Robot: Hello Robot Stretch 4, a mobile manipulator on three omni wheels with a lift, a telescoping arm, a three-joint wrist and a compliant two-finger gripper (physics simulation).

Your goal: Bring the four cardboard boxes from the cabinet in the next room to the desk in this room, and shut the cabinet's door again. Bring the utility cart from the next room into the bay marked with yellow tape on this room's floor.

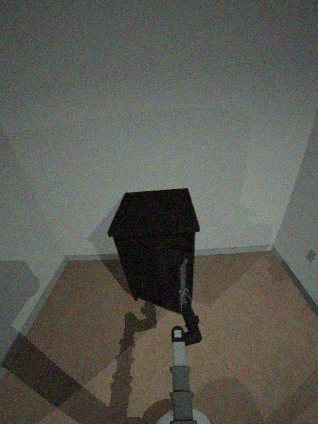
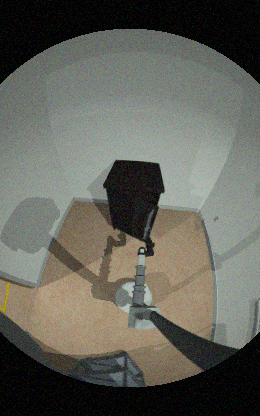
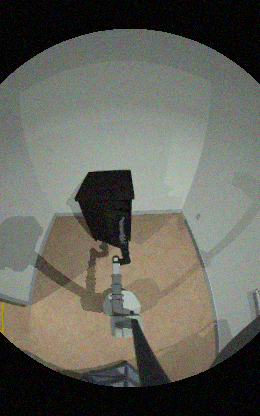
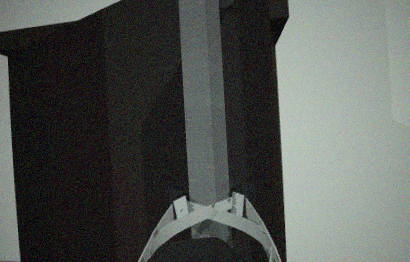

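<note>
The dark cabinet [image 1: 156, 212] [image 2: 132, 175] [image 3: 107, 185] [image 4: 65, 140] stands against the far wall. A long upright grey handle [image 1: 183, 272] [image 2: 152, 215] [image 3: 122, 225] [image 4: 205, 100] is on its front. My gripper [image 1: 184, 296] [image 4: 209, 191] is shut on the handle near its lower end, with one fingertip on each side. It is too dark to tell whether the door is fully shut. A strip of yellow tape [image 2: 6, 300] [image 3: 2, 320] shows on the floor at the far left. The cardboard boxes and the desk do not show.
A grey braced frame [image 2: 124, 367] [image 3: 125, 372], possibly the utility cart, shows at the bottom edge, behind my base. A wall [image 1: 300, 235] runs along the right. The left wall [image 2: 22, 260] ends near the yellow tape. Shadows of my arm and mast fall across the floor.
</note>
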